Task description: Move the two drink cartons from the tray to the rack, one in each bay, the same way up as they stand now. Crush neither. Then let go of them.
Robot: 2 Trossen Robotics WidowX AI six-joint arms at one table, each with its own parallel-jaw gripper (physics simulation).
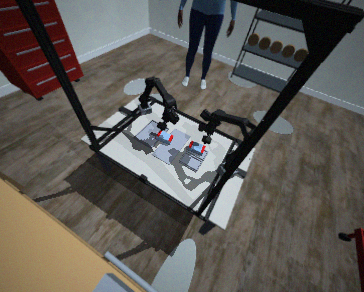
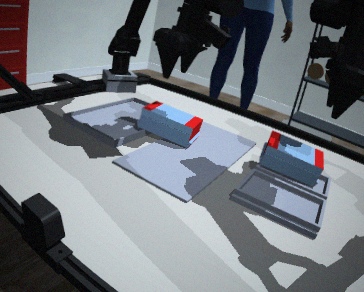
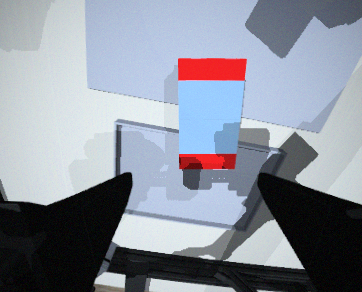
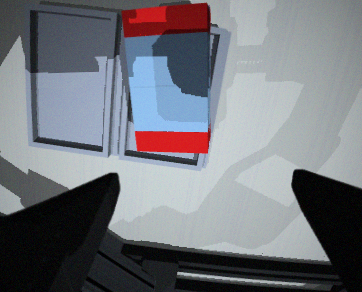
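Pixels of known places: left gripper, fingertip midpoint: (image 2: 174,75) (image 3: 195,178); right gripper, fingertip midpoint: (image 2: 331,112) (image 4: 205,179); left arm's base, origin of the base link: (image 1: 144,105) (image 2: 119,72).
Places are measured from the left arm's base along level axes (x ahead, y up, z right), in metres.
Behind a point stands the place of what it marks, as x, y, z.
Note:
One blue carton with red ends (image 1: 166,136) {0.405, 0.001, -0.035} (image 2: 167,125) {0.420, -0.015, -0.007} (image 3: 210,115) {0.398, 0.002, -0.031} lies on its broad side, one end over the rim of the tray (image 2: 95,135) {0.387, -0.049, 0.138} (image 3: 180,221) {0.218, -0.041, 0.090}, the other over the flat grey sheet. A second such carton (image 1: 197,147) {0.603, 0.011, -0.210} (image 2: 292,160) {0.614, -0.002, -0.185} (image 4: 170,85) {0.594, 0.013, -0.213} lies at the far bay of the rack (image 2: 272,215) {0.696, -0.048, -0.078} (image 4: 114,100) {0.651, -0.046, -0.174}, slightly askew; whether it sits fully down is unclear. The near bay is empty. My left gripper (image 1: 162,128) {0.367, 0.082, -0.029} (image 2: 176,74) {0.367, 0.082, -0.029} (image 3: 195,178) {0.367, 0.082, -0.029} is open above the tray side. My right gripper (image 1: 206,140) {0.613, 0.101, -0.258} (image 4: 205,179) {0.613, 0.101, -0.258} is open, above and behind the rack.
The flat grey sheet (image 2: 165,172) (image 3: 130,50) lies between tray and rack. A black frame surrounds the table, with a dark block (image 2: 44,220) {0.686, -0.004, 0.247} on its front rail. A person (image 1: 204,40) stands behind, near a shelf unit and red drawers (image 1: 42,47).

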